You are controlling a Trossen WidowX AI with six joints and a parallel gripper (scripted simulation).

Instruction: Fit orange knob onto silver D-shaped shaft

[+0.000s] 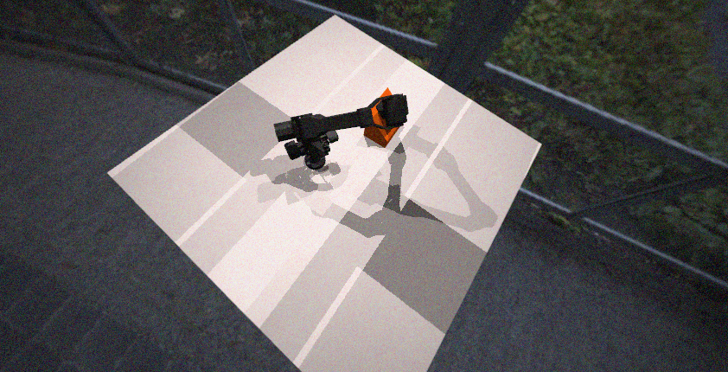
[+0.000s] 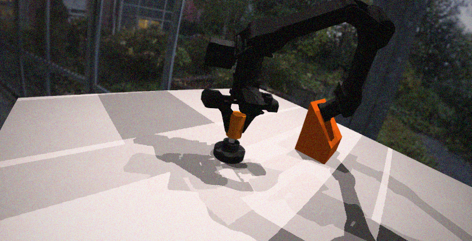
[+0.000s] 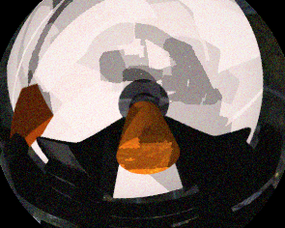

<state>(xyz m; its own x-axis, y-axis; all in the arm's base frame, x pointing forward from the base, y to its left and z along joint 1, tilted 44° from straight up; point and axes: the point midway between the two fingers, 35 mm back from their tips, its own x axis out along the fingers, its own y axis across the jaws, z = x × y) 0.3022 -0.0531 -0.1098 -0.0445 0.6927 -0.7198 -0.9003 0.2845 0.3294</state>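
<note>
Now: the pedestal 4 cm below my gripper tip. From my gripper tip the other things lie so: orange knob: 3 cm above.
</note>
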